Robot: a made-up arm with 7 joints.
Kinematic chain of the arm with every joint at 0, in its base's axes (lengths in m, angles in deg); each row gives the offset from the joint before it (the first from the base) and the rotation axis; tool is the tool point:
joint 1: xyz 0 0.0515 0 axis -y
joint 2: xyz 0 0.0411 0 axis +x
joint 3: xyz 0 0 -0.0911 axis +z
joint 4: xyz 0 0 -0.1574 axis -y
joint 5: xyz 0 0 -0.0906 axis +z
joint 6: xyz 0 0 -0.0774 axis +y
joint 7: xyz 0 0 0 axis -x
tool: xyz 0 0 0
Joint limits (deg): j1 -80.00..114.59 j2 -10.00..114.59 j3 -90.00..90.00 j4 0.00..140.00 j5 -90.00..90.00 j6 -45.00..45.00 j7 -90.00..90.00
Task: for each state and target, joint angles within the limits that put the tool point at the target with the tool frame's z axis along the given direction. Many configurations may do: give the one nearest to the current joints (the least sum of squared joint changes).
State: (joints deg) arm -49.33 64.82 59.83 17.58 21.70 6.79 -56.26
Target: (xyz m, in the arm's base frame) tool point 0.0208 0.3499 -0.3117 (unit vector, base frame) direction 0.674 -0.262 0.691
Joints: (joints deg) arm -2.10 29.40 65.78 27.86 40.43 19.33 -58.87
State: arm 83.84 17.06 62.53 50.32 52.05 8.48 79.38
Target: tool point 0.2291 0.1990 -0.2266 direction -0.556 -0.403 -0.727
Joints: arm 38.41 -9.06 76.01 72.45 37.22 14.26 62.06
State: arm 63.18 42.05 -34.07 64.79 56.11 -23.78 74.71
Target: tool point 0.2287 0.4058 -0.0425 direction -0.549 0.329 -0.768
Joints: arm 51.09 59.59 -9.23 41.82 76.16 -32.13 61.75
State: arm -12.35 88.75 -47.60 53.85 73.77 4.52 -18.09
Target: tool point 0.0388 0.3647 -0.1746 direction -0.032 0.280 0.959
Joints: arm -19.46 86.52 -54.92 78.92 78.76 9.83 26.18
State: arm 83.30 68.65 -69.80 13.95 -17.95 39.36 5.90
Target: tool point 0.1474 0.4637 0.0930 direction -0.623 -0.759 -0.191
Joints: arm 111.33 72.17 -56.19 20.68 -7.48 1.00 15.05
